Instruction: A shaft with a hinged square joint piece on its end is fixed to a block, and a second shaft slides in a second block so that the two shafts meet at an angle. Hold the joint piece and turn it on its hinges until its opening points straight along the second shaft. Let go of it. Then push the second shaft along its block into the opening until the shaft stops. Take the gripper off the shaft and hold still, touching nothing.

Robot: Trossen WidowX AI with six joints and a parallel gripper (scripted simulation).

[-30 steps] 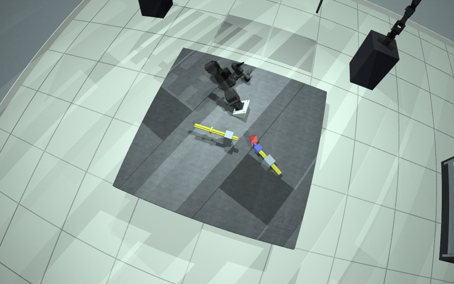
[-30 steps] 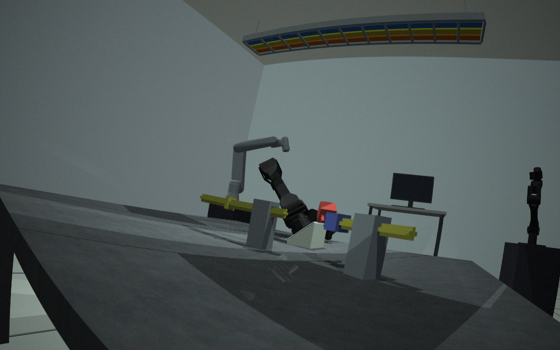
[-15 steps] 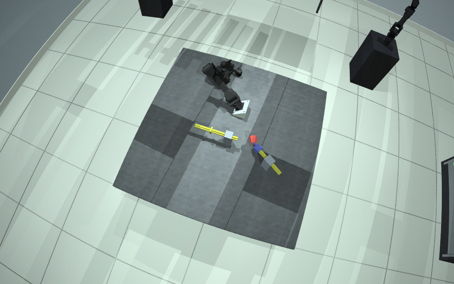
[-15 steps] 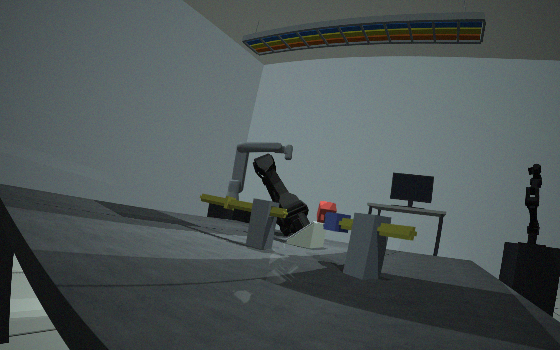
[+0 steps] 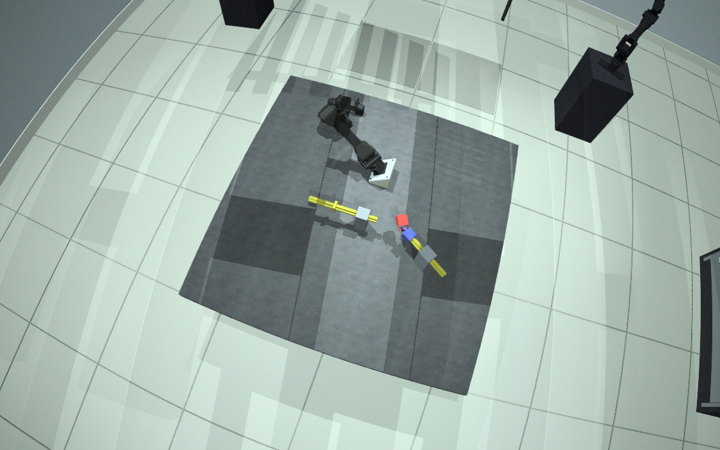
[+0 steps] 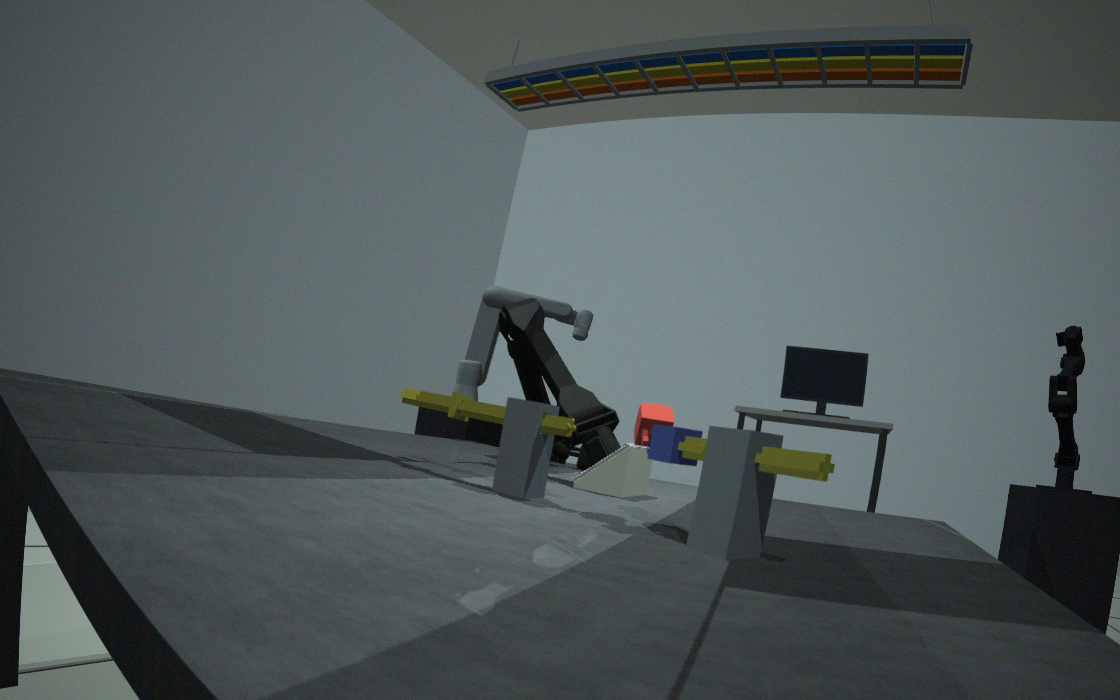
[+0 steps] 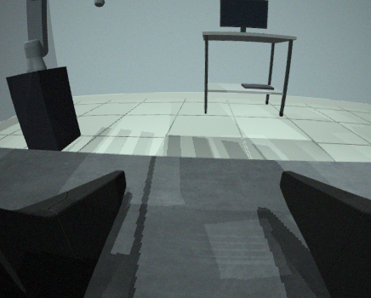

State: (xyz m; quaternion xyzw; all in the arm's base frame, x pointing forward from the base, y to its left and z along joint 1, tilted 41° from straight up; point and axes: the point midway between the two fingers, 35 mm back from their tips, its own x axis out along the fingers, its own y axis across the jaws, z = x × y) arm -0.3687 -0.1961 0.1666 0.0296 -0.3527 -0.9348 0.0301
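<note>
My gripper tip is 660 mm short of the red joint piece, 400 mm to the right of it and 90 mm below it.
</note>
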